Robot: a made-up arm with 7 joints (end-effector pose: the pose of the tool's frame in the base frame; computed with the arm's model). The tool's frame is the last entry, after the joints.
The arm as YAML. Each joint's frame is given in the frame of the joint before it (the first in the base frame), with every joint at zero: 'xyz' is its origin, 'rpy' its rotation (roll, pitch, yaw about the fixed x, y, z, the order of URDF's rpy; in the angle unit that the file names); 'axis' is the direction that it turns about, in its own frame. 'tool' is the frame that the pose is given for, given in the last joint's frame.
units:
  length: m
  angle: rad
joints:
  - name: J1
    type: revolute
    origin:
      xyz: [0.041, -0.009, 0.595]
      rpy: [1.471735, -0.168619, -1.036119]
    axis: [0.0, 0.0, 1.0]
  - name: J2
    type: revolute
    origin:
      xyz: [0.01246, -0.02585, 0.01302]
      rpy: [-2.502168, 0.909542, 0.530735]
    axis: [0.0, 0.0, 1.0]
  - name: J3
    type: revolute
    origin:
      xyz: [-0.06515, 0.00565, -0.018]
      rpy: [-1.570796, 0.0, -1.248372]
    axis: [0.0, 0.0, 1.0]
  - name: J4
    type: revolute
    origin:
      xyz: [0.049, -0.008, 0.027]
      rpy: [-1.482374, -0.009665, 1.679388]
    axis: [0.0, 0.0, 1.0]
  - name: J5
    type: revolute
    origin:
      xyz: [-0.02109, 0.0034, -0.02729]
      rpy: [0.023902, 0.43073, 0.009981]
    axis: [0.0, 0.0, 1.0]
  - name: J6
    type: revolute
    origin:
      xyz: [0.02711, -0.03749, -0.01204]
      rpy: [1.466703, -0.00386, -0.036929]
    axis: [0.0, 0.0, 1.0]
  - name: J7
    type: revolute
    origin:
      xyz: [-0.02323, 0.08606, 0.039]
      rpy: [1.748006, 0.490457, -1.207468]
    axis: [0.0, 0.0, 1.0]
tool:
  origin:
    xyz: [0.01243, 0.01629, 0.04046]
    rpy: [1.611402, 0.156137, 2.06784]
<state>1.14 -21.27 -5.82 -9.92 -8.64 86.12 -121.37</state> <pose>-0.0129 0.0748 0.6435 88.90 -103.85 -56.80</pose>
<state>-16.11 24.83 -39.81 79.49 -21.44 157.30 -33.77</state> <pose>0.1165 -0.0381 0.6906 105.58 -73.99 -79.26</pose>
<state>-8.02 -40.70 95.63 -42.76 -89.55 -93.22 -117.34</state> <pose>-0.0058 -0.1006 0.6397 17.67 78.98 -38.65</pose>
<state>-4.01 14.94 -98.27 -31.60 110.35 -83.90 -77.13</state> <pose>-0.0589 -0.0218 0.6282 -153.83 -65.71 33.83</pose>
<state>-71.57 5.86 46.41 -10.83 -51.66 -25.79 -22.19</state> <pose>0.0356 -0.0095 0.5929 91.29 -31.22 13.80</pose>
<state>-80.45 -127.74 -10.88 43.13 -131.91 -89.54 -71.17</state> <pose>0.0547 -0.0405 0.6262 -82.55 -83.30 47.82</pose>
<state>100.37 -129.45 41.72 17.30 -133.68 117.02 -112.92</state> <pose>0.0557 -0.2053 0.6569 -28.11 -10.26 113.71</pose>
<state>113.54 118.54 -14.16 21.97 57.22 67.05 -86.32</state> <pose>0.1289 -0.0388 0.6642 -109.51 -130.71 0.11</pose>
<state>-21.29 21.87 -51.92 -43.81 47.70 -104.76 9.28</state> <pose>0.1009 -0.0506 0.6367 -127.34 -2.88 14.08</pose>
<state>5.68 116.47 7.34 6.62 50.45 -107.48 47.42</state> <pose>0.1128 -0.1651 0.6429 114.32 -93.41 -11.82</pose>
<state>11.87 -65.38 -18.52 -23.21 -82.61 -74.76 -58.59</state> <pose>0.0761 0.0252 0.5777 108.50 47.93 -130.34</pose>
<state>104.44 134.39 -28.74 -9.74 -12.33 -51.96 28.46</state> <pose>0.0271 -0.0854 0.6206 -93.17 134.72 -27.79</pose>
